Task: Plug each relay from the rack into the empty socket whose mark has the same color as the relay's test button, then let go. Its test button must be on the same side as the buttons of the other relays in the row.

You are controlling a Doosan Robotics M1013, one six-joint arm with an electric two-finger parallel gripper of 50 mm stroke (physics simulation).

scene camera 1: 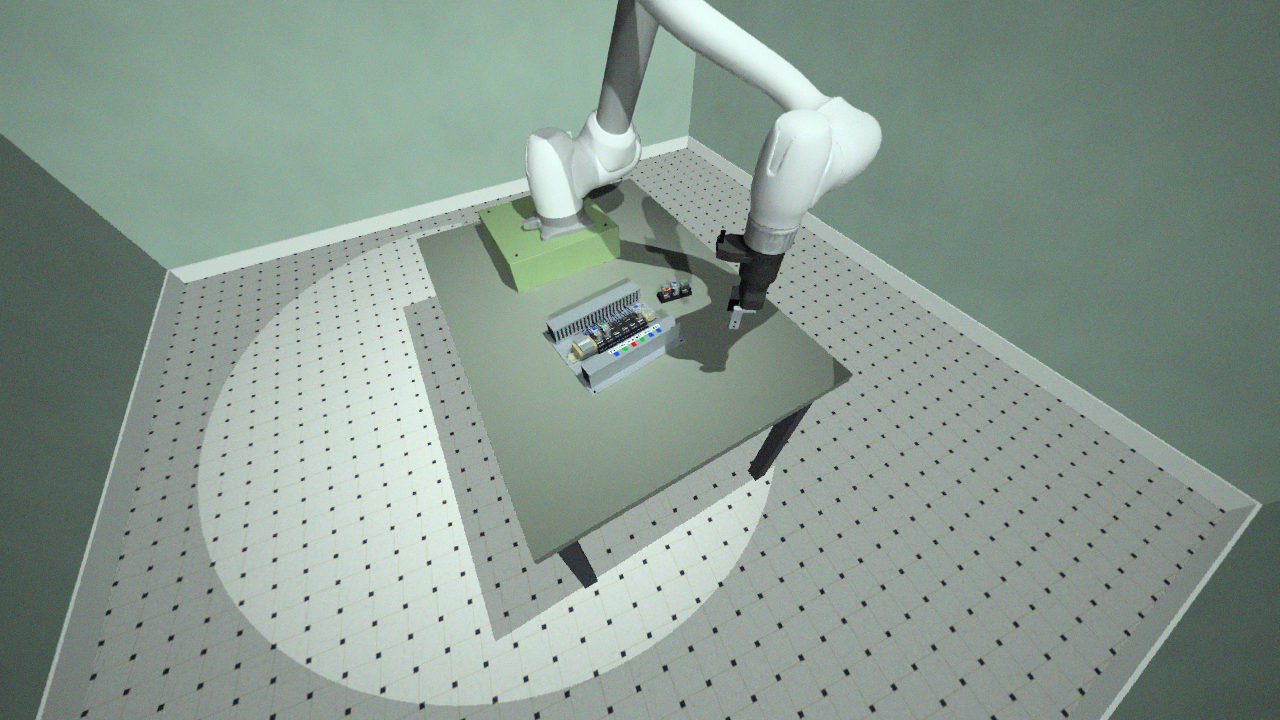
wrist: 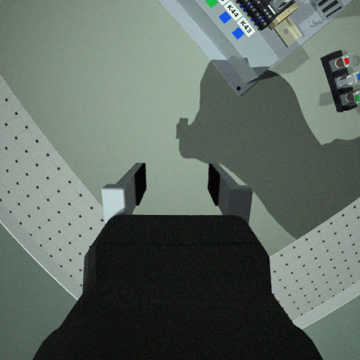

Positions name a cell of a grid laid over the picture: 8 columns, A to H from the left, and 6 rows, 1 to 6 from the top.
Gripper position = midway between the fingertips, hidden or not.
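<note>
Gripper (scene camera 1: E3), visible. Wrist view: gripper (wrist: D3), visible too.
</note>
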